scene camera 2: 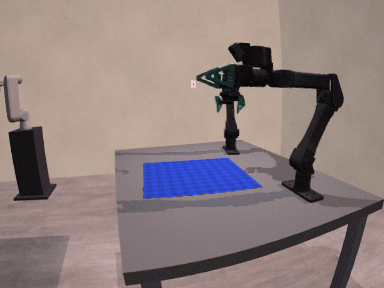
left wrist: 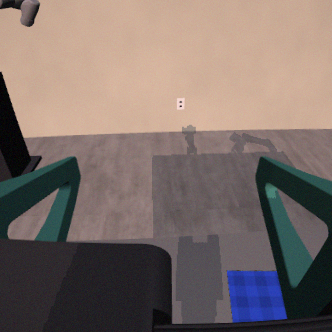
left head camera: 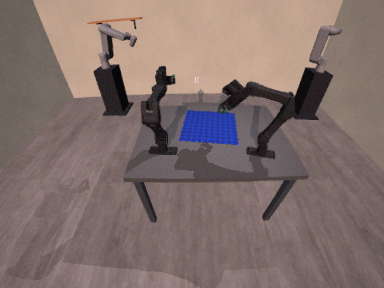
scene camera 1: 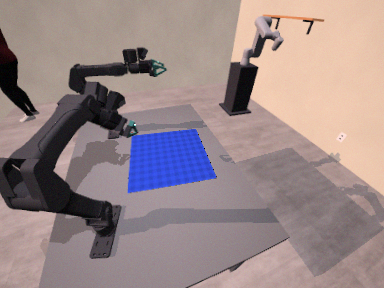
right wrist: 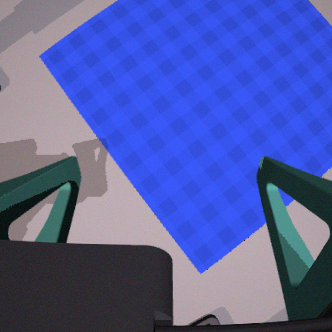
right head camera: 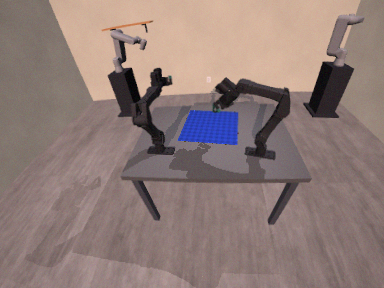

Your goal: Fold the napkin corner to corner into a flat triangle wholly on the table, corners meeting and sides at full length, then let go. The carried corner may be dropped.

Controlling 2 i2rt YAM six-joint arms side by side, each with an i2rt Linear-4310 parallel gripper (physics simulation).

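The blue checked napkin [left head camera: 210, 127] [right head camera: 210, 127] [scene camera 1: 170, 160] [scene camera 2: 195, 178] [left wrist: 255, 295] [right wrist: 200, 100] lies flat and unfolded on the grey table [left head camera: 150, 170] [scene camera 1: 175, 250] [scene camera 2: 200, 235], all four corners spread. My left gripper [left head camera: 173, 79] [right head camera: 170, 79] [scene camera 1: 160, 68] [scene camera 2: 199, 78] [left wrist: 167, 166] is open and empty, high above the table and pointing level towards the wall. My right gripper [left head camera: 223, 110] [right head camera: 216, 108] [scene camera 1: 133, 128] [scene camera 2: 230, 110] [right wrist: 168, 165] is open and empty, pointing down, raised above the table. In the right wrist view a napkin corner shows low between its fingers, beneath them.
The two arm bases [left head camera: 163, 150] [left head camera: 261, 153] stand on the table on either side of the napkin. Beyond the table, grey arms stand on black pedestals [left head camera: 113, 90] [left head camera: 310, 95] [scene camera 1: 240, 90]. A person [scene camera 1: 7, 65] stands at the left edge of scene camera 1. Arm shadows fall across the table.
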